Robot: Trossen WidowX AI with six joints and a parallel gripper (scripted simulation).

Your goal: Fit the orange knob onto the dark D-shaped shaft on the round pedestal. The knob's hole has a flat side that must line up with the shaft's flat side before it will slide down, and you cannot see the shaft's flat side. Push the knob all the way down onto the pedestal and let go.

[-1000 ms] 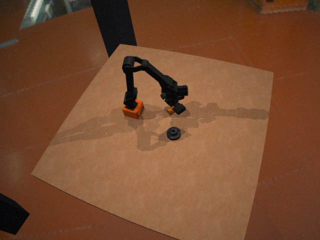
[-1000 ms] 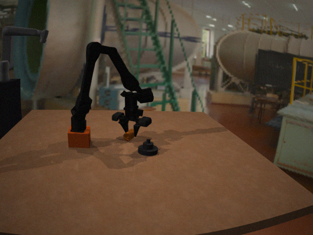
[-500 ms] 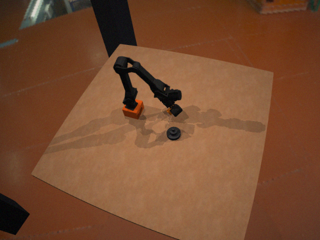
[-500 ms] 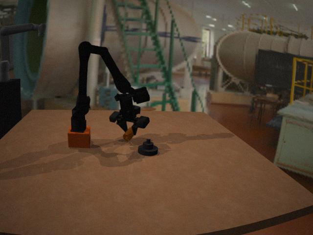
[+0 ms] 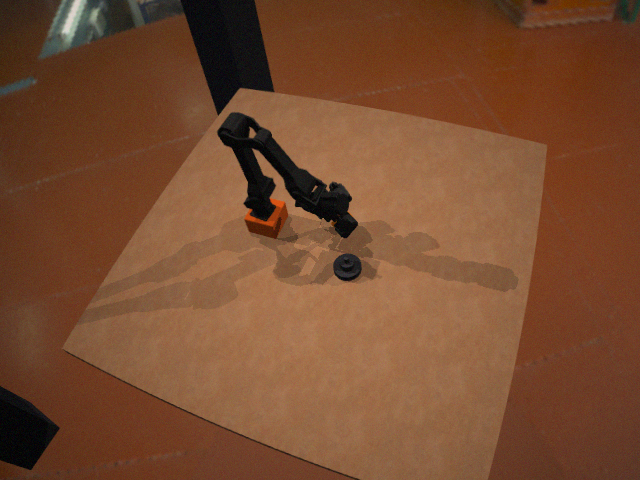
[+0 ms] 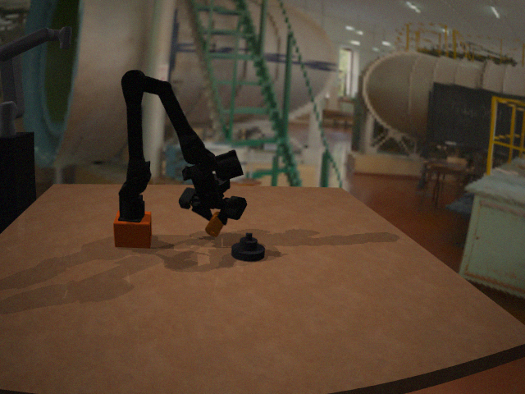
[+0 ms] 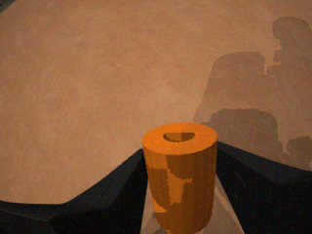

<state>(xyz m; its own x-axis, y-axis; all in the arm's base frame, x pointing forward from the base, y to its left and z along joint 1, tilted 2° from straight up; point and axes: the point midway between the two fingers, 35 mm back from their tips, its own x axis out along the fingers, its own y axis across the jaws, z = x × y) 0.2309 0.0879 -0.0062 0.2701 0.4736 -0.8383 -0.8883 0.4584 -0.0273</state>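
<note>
The dark round pedestal is 80 mm ahead of my gripper tip and 150 mm to the right of it. The rest, counted from my gripper tip: orange knob 10 mm behind, 20 mm to the right.
</note>
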